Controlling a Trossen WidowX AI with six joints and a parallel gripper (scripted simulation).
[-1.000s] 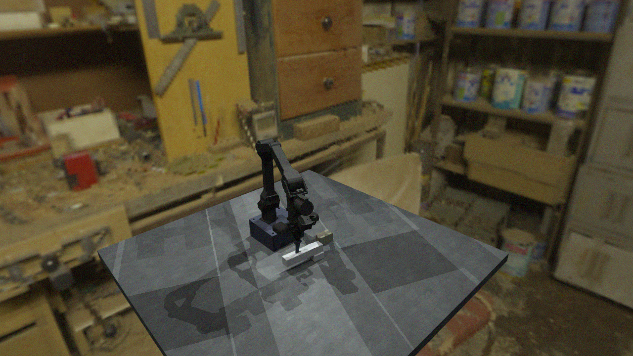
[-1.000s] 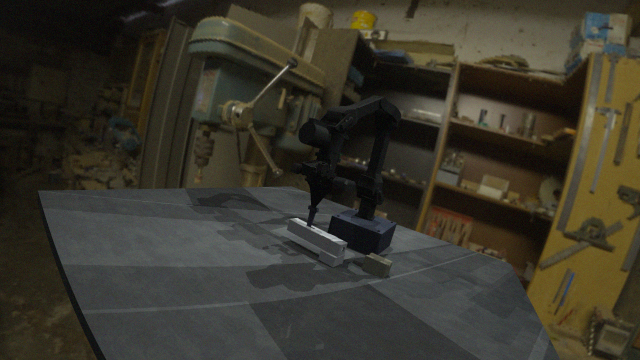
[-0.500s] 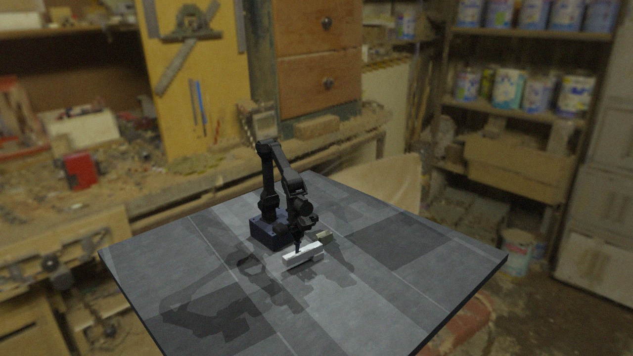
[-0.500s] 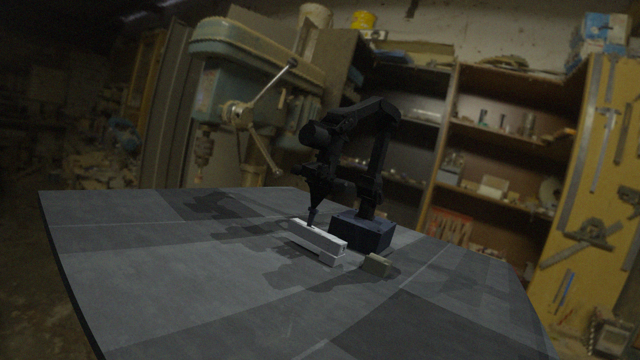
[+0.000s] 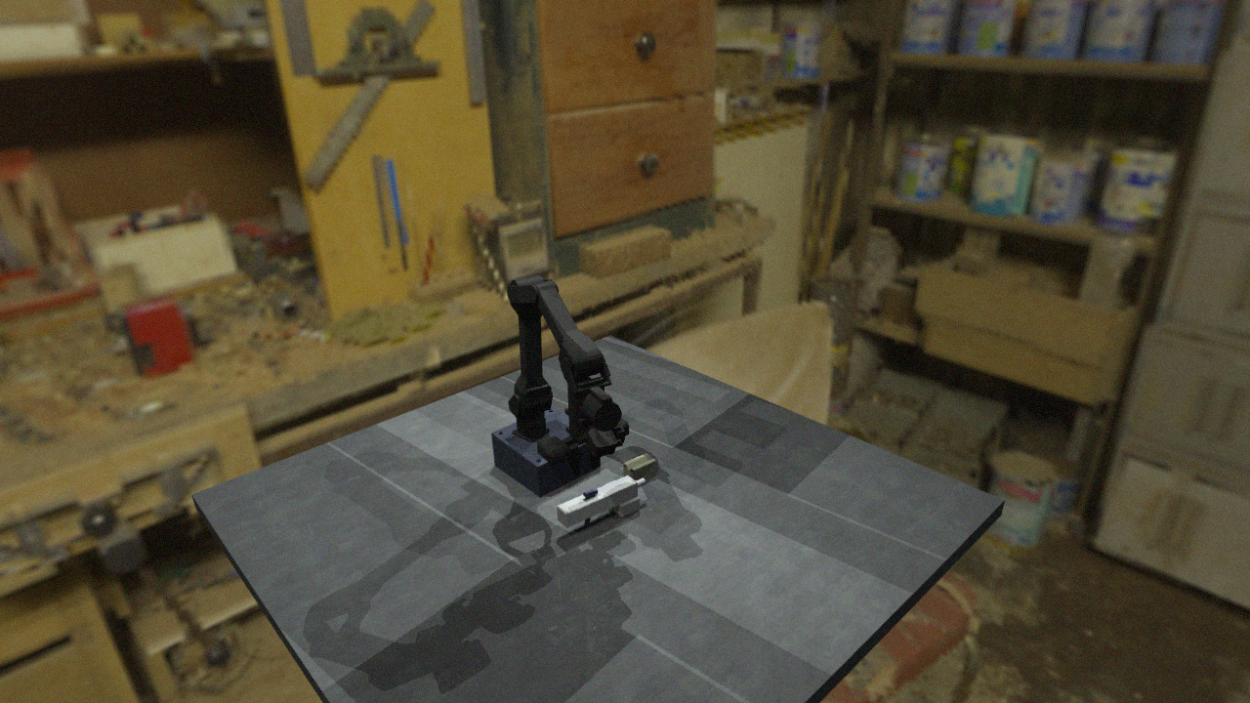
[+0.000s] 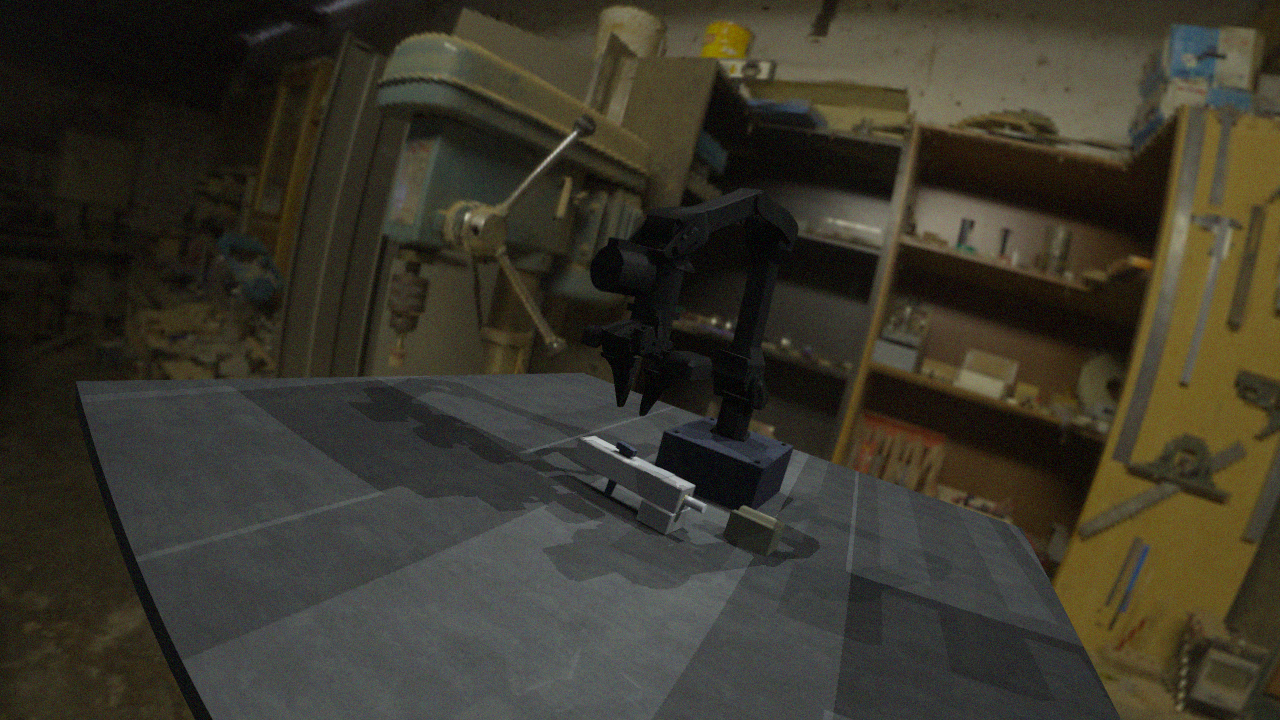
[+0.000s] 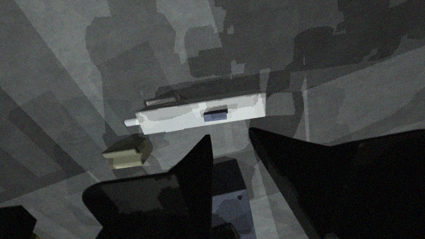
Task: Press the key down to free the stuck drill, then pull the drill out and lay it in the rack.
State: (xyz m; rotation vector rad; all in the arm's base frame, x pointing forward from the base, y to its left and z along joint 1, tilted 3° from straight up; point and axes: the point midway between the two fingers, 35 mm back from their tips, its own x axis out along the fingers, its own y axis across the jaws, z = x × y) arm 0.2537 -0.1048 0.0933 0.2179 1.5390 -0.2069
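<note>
Right now my gripper tip is 30 mm short of the drill, 80 mm to the right of it and 80 mm above it. From my gripper tip the other things lie so: small dark key: 10 mm to the left, 80 mm below; rack: 20 mm behind, 210 mm to the left, 110 mm below.
</note>
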